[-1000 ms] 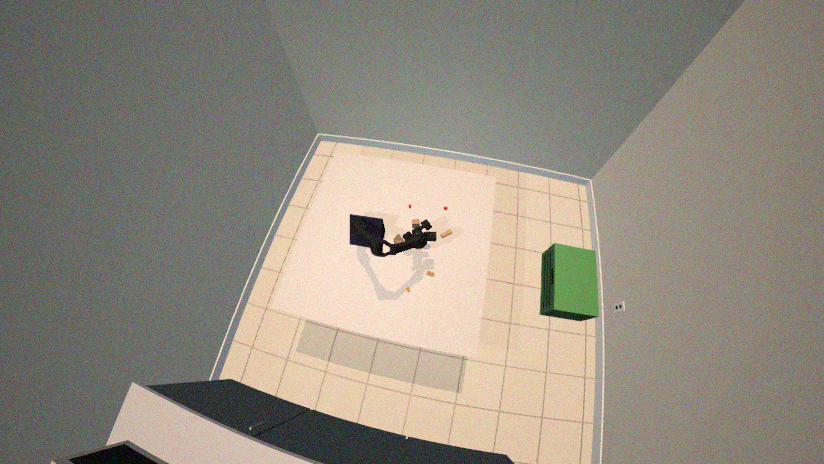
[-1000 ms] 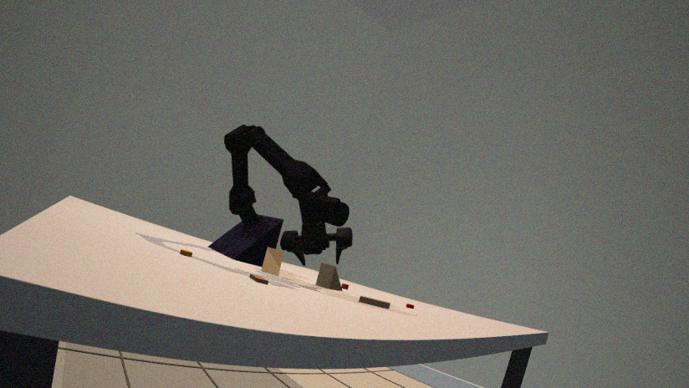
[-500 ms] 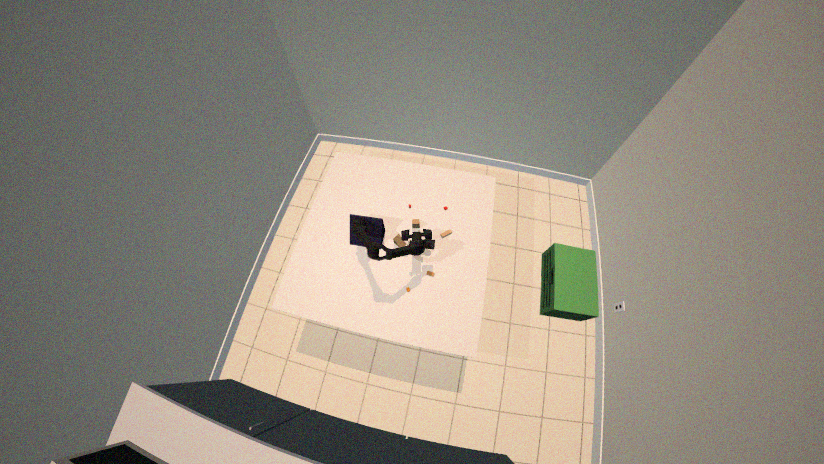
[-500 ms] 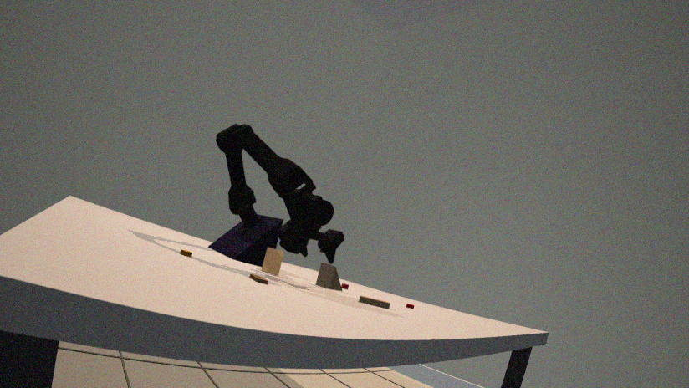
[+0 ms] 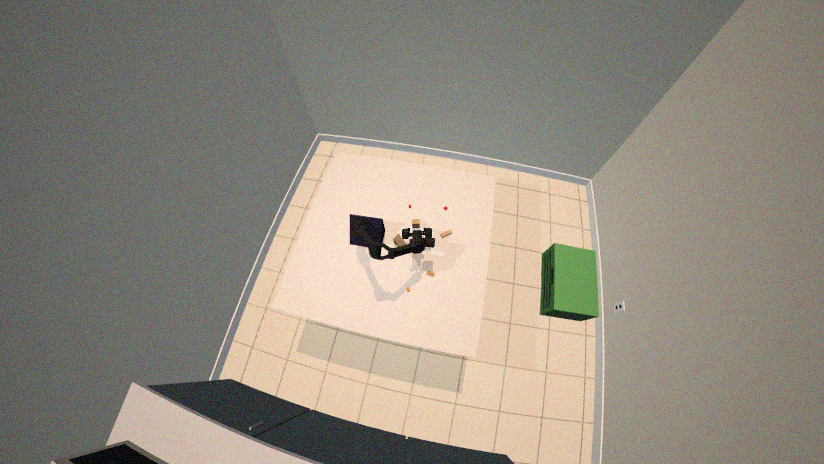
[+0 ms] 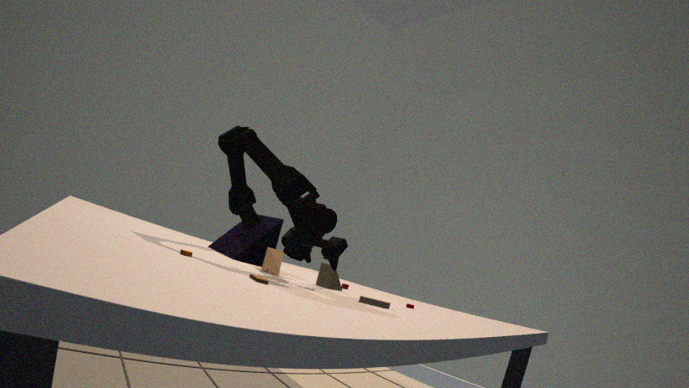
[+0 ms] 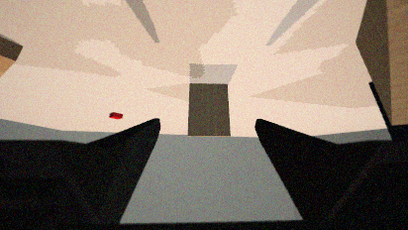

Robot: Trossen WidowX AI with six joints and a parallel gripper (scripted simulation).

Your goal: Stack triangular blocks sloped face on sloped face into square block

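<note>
The triangular block lies 10 mm behind my gripper tip, 50 mm to the left of it and 40 mm below it. Also, from my gripper tip: flat tan block 200 mm ahead, 10 mm to the left, 50 mm below; small orange piece 400 mm to the right, 50 mm below.
</note>
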